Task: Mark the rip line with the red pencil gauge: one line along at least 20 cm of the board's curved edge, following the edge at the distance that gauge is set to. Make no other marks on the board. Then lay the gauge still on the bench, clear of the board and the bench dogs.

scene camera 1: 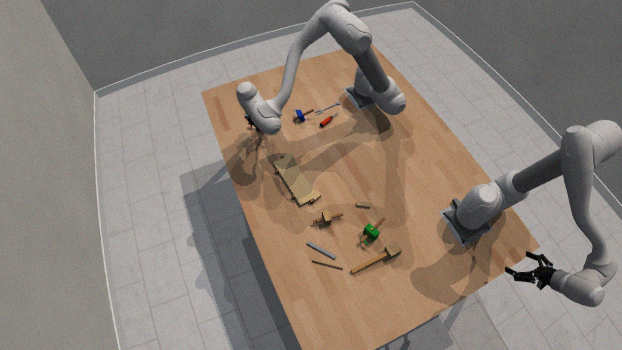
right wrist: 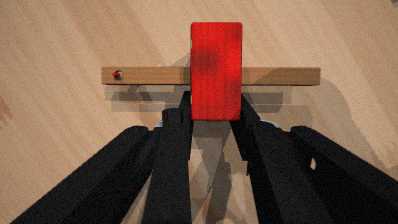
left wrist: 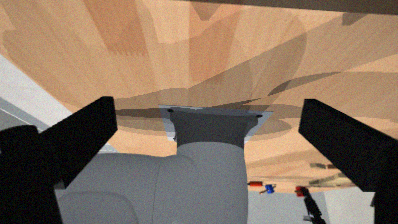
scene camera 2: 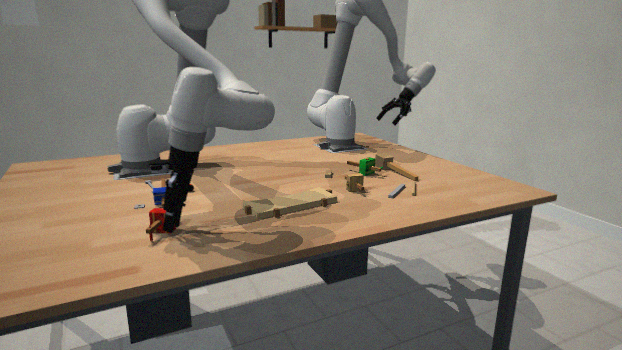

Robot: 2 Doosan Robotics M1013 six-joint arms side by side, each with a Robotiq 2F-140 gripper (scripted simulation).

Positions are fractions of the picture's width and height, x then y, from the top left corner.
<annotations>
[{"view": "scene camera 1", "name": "my left gripper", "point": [0.83, 0.75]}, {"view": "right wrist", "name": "my right gripper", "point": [0.53, 0.47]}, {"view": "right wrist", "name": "red pencil gauge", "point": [0.54, 0.31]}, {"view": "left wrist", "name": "my left gripper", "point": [0.52, 0.51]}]
</annotations>
